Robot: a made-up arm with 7 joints. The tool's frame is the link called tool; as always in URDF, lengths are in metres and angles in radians. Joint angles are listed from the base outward. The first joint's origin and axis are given. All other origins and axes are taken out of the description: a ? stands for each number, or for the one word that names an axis. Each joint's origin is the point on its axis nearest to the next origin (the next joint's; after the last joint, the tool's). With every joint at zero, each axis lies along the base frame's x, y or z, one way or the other. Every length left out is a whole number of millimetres.
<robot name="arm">
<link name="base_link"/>
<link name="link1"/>
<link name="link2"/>
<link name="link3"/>
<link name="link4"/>
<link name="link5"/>
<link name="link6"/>
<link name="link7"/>
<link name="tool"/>
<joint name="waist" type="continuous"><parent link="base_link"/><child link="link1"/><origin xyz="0.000 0.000 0.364" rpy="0.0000 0.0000 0.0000"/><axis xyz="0 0 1"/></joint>
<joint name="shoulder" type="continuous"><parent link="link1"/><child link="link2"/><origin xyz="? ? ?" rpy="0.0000 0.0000 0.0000"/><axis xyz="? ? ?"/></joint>
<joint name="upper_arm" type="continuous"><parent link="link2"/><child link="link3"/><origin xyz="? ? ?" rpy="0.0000 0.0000 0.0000"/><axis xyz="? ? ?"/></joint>
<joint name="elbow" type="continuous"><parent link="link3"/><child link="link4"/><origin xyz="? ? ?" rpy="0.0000 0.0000 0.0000"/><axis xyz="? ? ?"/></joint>
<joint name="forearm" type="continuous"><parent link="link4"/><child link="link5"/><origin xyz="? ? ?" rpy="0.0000 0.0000 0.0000"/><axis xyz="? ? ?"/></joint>
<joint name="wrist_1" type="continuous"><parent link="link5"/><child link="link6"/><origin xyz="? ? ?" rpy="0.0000 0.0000 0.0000"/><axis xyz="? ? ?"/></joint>
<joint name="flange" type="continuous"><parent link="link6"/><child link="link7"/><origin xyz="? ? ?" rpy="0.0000 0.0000 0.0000"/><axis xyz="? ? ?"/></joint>
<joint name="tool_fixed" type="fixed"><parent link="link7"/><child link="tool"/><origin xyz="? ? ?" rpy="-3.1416 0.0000 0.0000"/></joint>
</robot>
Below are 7 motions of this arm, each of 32 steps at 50 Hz.
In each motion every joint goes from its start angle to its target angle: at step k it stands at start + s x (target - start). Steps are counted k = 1, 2, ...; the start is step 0. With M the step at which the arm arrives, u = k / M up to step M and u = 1 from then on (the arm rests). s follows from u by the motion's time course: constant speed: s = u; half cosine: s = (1 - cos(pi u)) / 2; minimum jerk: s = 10 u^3 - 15 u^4 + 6 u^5.
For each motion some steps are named. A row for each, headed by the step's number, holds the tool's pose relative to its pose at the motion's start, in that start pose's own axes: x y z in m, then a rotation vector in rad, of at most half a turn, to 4 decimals.
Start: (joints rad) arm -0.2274 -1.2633 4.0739 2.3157 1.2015 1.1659 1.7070
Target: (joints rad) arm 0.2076 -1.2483 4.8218 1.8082 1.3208 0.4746 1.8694
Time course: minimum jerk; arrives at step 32
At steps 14, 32:
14: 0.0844 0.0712 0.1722 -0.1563 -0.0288 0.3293
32: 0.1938 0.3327 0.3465 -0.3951 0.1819 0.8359

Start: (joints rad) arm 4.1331 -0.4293 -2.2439 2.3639 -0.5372 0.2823 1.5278
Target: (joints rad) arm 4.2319 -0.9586 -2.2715 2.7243 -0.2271 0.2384 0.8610
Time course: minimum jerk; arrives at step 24
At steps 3, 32:
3: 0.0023 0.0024 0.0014 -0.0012 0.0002 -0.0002
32: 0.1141 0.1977 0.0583 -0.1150 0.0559 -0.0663

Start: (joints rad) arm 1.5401 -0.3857 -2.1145 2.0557 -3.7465 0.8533 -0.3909
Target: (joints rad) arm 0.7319 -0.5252 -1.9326 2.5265 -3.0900 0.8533 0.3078
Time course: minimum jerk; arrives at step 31
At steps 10, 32:
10: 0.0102 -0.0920 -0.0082 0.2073 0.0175 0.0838
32: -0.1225 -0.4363 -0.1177 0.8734 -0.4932 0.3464

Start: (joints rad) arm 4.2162 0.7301 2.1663 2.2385 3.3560 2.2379 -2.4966
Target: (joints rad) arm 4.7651 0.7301 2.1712 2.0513 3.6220 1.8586 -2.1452
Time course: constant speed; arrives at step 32
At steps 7, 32:
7: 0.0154 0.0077 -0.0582 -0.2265 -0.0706 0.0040
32: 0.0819 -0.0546 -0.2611 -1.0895 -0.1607 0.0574

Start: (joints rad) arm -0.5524 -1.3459 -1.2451 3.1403 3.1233 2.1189 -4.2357
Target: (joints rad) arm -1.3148 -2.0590 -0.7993 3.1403 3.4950 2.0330 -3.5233
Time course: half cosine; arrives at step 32
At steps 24, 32:
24: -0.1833 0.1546 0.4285 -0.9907 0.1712 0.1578
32: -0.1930 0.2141 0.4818 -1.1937 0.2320 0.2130

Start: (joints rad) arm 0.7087 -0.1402 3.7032 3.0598 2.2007 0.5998 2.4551
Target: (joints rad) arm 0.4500 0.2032 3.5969 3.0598 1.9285 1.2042 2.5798
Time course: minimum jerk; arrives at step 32
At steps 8, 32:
8: 0.0097 0.0213 0.0128 -0.0385 0.0865 -0.0522
32: 0.1608 0.1620 0.0808 -0.1718 0.9179 -0.4546

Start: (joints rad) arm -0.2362 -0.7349 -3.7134 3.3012 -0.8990 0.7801 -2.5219
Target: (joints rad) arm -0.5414 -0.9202 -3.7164 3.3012 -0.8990 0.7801 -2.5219
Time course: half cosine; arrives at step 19
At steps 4, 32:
4: 0.0147 0.0035 0.0086 0.0148 0.0147 -0.0316
32: 0.1525 0.0015 0.0789 0.1461 0.1599 -0.2856

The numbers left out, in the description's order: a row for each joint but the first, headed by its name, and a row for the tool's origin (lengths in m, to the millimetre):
shoulder: xyz 0.000 0.000 0.000, axis 0 1 0
upper_arm: xyz 0.000 0.000 0.216, axis 0 0 1
elbow: xyz 0.059 0.000 0.000, axis 0 -1 0
forearm: xyz 0.075 0.000 -0.331, axis 0 0 -1
wrist_1: xyz 0.000 0.000 0.000, axis 0 1 0
flange: xyz 0.049 0.000 -0.062, axis 0 0 -1
tool: xyz 0.000 0.000 0.000

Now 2 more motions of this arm.
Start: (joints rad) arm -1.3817 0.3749 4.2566 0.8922 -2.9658 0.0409 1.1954
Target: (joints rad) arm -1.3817 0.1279 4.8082 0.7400 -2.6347 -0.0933 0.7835
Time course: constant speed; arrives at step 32
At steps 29, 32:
29: 0.1999 -0.0435 -0.0625 0.1543 0.6123 -0.2527
32: 0.2161 -0.0473 -0.0762 0.1589 0.6768 -0.2830

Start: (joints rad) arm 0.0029 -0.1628 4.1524 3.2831 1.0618 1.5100 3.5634
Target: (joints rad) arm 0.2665 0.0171 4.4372 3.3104 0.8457 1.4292 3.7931
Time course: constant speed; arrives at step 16
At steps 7, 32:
7: 0.0174 0.0365 0.0080 -0.1490 0.0527 0.0600
32: 0.0404 0.0815 0.0036 -0.3402 0.1359 0.1473

